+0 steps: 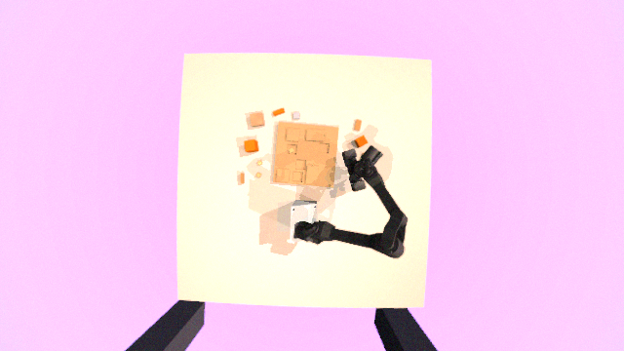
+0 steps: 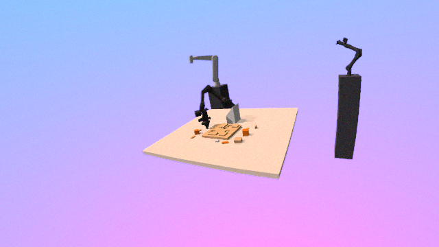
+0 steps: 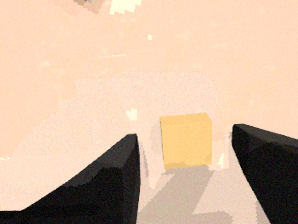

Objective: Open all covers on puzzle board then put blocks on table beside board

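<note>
My gripper tip is 24 cm to the right of the tan puzzle board, 5 cm short of it and 1 cm below it. The rest, counted from my gripper tip: orange bar: 38 cm to the left, 26 cm ahead; orange cube: 49 cm to the left, 7 cm ahead, 2 cm above.
</note>
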